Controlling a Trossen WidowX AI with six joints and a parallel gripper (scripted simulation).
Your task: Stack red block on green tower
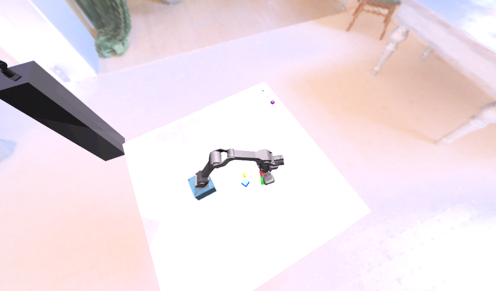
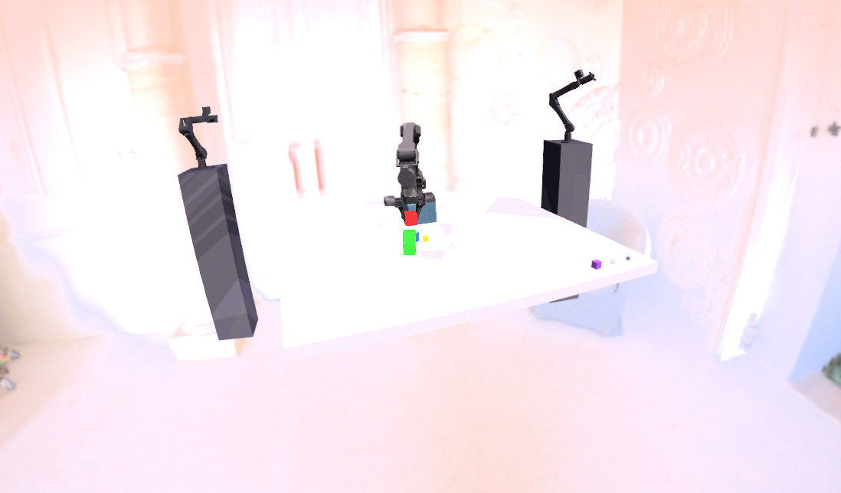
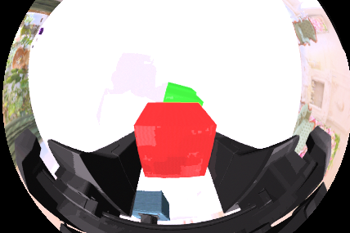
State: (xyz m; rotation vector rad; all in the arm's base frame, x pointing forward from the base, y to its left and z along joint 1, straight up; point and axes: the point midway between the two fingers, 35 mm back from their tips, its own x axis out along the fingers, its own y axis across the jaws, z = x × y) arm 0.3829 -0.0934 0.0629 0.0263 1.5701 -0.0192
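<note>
Right now my gripper tip is 120 mm past the blue block, 110 mm above it and 20 mm to the right of it. Round my gripper tip: red block (10 mm above); then yellow block (120 mm below, 110 mm behind, 80 mm to the left); then purple cube (590 mm to the left, 340 mm ahead, 110 mm below).
</note>
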